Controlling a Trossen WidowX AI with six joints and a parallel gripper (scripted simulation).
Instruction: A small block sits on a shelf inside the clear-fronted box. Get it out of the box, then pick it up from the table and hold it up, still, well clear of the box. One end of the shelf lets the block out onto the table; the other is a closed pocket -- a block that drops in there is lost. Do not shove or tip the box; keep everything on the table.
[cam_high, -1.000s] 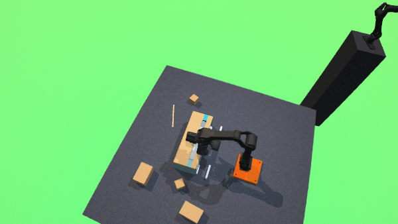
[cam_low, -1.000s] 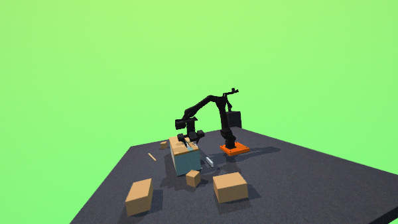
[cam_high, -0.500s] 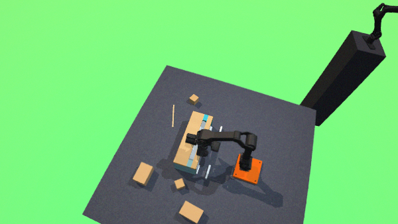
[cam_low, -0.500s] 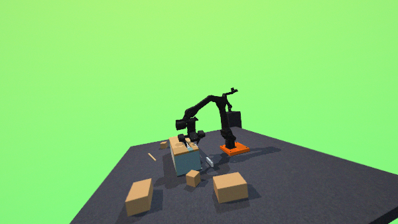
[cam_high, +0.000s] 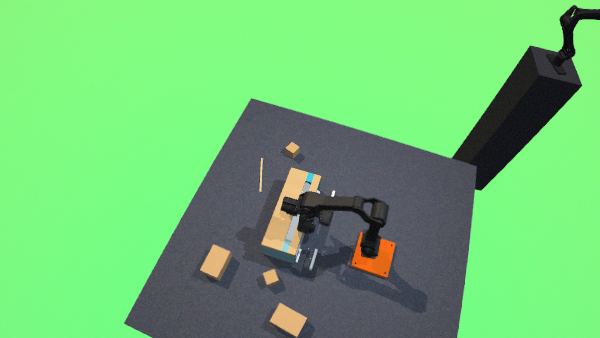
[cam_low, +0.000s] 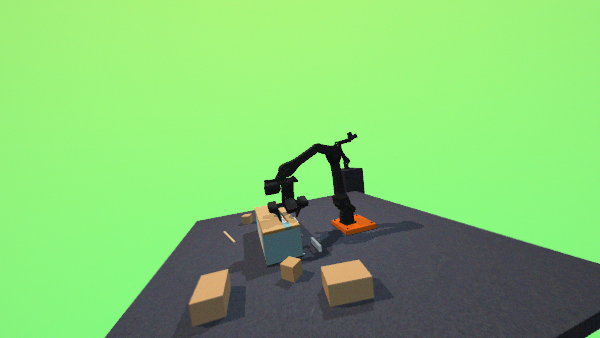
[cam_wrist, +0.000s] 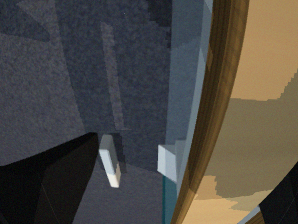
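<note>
Now: the grey block 5 cm ahead of my gripper tip and 3 cm to the right of it. Round my gripper tip: thin stick: 28 cm ahead, 19 cm to the right, 8 cm below; box: 4 cm ahead, 1 cm to the left, 3 cm below.
</note>
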